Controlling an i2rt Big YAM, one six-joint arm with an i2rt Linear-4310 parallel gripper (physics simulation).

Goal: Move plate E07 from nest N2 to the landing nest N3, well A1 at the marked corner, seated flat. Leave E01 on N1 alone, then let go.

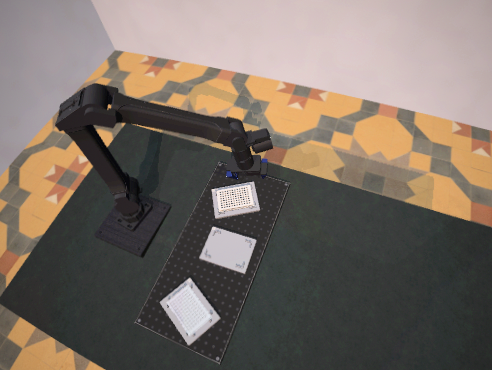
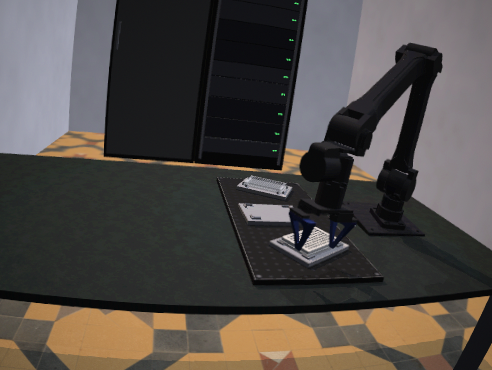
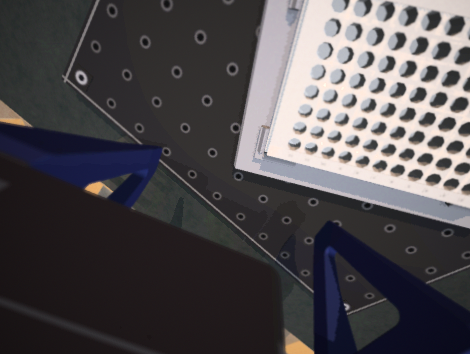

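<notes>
A cream well plate (image 1: 235,198) (image 2: 311,239) (image 3: 380,90) sits within the corner guides of a light nest (image 1: 240,214) (image 2: 310,261) (image 3: 257,100); I cannot tell whether it is fully flat. The middle nest (image 1: 228,250) (image 2: 265,213) is bare. A white well plate (image 1: 190,309) (image 2: 266,184) sits on the nest at the other end. Plate and nest labels and the A1 mark are not readable. My gripper (image 1: 248,175) (image 2: 315,247) (image 3: 243,195) is open and empty, its fingers spread wide, above the board's end beside the cream plate and apart from it.
The three nests stand in a row on a black perforated board (image 1: 165,285) (image 2: 255,267) (image 3: 200,85) on the dark green table (image 1: 350,280) (image 2: 125,240). The arm's base plate (image 1: 112,237) (image 2: 400,229) is beside the board. A dark server cabinet (image 2: 155,90) stands beyond the table.
</notes>
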